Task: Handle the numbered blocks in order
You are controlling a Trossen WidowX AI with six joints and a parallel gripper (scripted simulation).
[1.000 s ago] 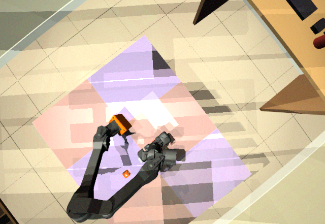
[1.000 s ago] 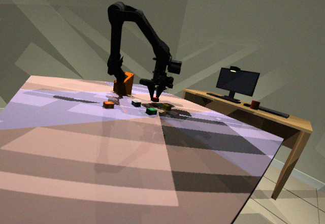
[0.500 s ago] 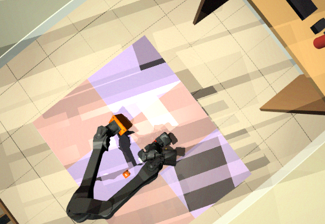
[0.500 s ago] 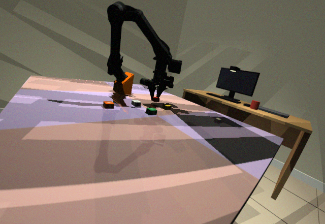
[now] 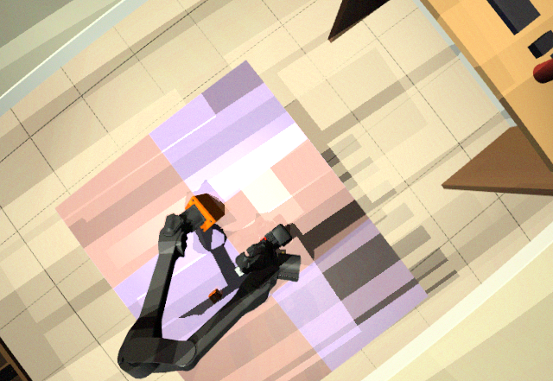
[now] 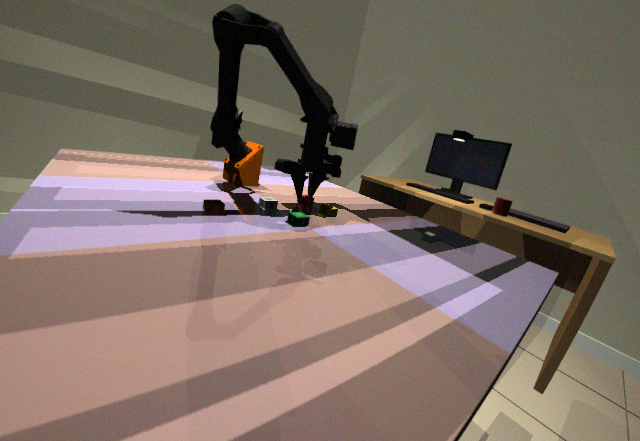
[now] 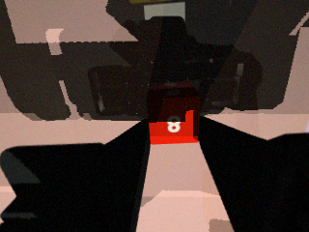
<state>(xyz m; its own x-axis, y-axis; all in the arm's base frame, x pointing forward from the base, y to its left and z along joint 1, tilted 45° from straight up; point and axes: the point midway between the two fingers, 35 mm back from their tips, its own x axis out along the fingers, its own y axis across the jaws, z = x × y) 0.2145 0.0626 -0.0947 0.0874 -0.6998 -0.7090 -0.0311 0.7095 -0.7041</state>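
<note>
My gripper tip is now 10 mm short of the red block. Also, from my gripper tip: green block 140 mm ahead, 110 mm to the right; yellow block 90 mm ahead, 10 mm to the left; white block 30 mm ahead, 130 mm to the right.
</note>
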